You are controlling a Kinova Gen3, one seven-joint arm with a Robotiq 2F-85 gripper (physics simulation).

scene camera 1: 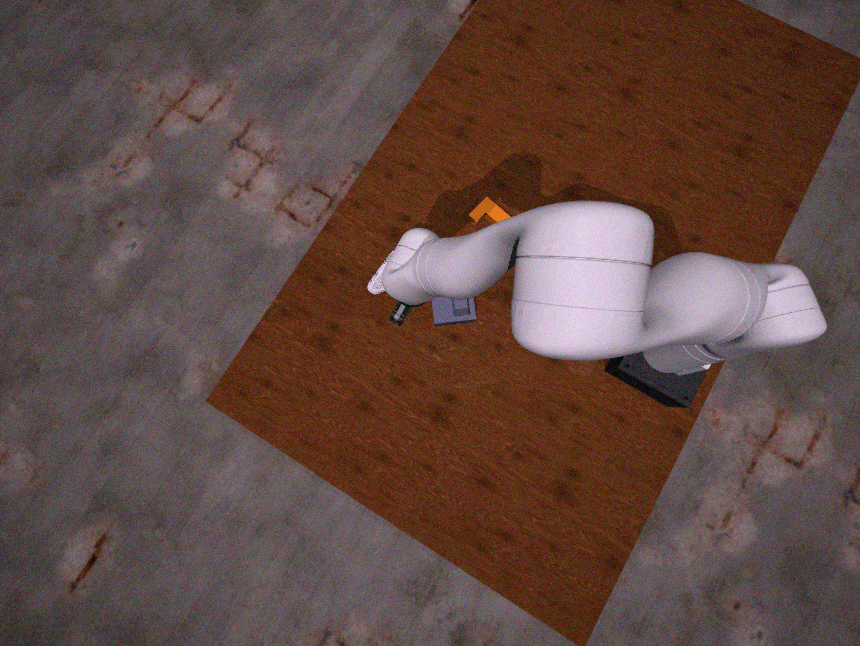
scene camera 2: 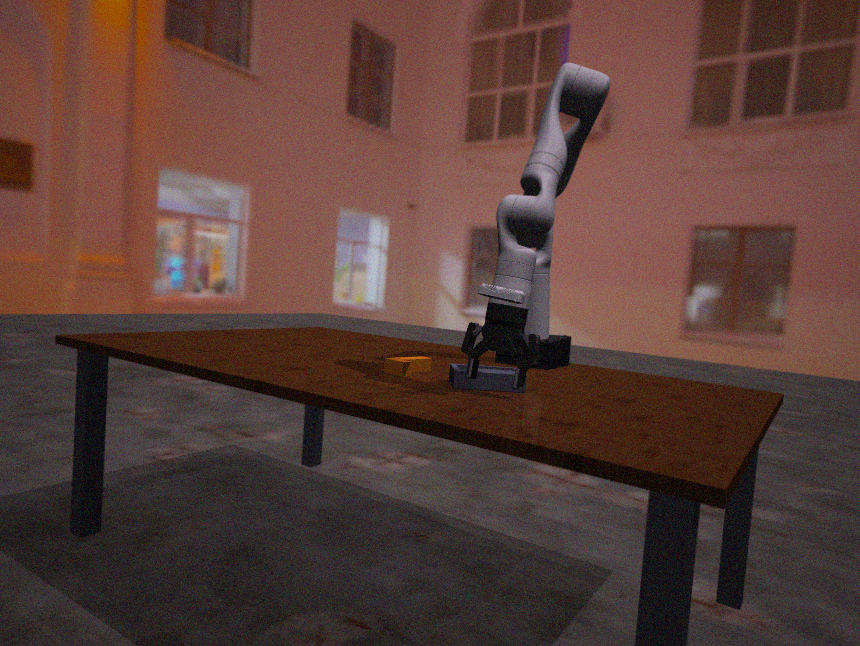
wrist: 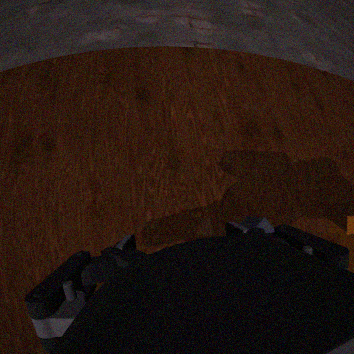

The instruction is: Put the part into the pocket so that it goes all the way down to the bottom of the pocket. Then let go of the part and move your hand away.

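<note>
The orange part lies on the table apart from the block. In the scene camera 1 view it shows as an angled, L-like shape, partly hidden by the arm; in the wrist view a bit of the part shows at the right edge. The blue-grey block with the pocket sits flat on the table, partly hidden by the arm; a bit of it shows by the right finger in the wrist view. My gripper is open and empty, fingers pointing down, low beside the block.
The arm's black base stands on the brown table near one edge. The arm reaches over the table and covers the area between base and block in the scene camera 1 view. The arm's shadow falls around the part.
</note>
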